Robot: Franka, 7 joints.
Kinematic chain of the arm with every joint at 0, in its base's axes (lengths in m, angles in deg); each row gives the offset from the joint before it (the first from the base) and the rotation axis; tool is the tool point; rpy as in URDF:
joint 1: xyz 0 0 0.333 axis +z
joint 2: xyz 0 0 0 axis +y
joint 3: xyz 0 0 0.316 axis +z
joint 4: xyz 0.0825 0 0 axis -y
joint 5: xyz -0.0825 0 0.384 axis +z
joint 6: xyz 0 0 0 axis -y
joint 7: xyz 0.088 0 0 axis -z
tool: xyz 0 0 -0.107 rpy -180 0 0
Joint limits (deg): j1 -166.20..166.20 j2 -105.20..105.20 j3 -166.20..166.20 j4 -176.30..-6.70 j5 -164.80..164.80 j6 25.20..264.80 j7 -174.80..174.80
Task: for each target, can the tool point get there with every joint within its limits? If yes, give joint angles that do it. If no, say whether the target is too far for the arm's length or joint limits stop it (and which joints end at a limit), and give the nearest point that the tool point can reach.
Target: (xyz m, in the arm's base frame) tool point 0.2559 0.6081 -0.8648
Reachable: no: too far | nearest point 0.1803 0.4285 -0.3288 | short by 0.570 m
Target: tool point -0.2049 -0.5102 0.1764
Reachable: yes | joints -56.55 59.72 -44.06 -118.42 81.44 202.80 -20.02
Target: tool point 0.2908 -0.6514 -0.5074
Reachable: no: too far | nearest point 0.2315 -0.5186 -0.2781 | short by 0.272 m
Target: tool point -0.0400 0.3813 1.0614
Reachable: yes | joints -125.54 -41.11 -46.54 -36.21 14.41 113.27 54.66
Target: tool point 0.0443 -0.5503 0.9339
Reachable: yes | joints -25.48 31.01 -95.45 -58.17 96.87 151.74 -123.33
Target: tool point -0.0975 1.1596 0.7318
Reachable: no: too far | nearest point -0.0680 0.8087 0.6111 | short by 0.372 m
